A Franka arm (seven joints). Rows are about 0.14 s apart.
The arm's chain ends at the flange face. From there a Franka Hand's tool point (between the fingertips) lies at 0.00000 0.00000 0.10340 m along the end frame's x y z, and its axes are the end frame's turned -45 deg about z.
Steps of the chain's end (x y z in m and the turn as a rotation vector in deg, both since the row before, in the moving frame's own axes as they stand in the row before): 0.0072, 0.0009, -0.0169, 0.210, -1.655, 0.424; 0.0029, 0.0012, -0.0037, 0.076, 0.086, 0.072; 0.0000, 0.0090, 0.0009, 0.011, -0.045, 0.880; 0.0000, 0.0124, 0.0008, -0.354, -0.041, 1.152; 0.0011, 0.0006, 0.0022, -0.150, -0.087, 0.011
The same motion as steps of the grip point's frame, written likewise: 0.0026, 0.0033, -0.0169, 1.319, -1.022, 0.424; 0.0014, 0.0029, -0.0037, -0.007, 0.115, 0.072; -0.0064, 0.0063, 0.0009, 0.040, -0.024, 0.880; -0.0093, 0.0092, 0.0008, -0.221, -0.279, 1.152; 0.0001, 0.0013, 0.0022, -0.045, -0.168, 0.011
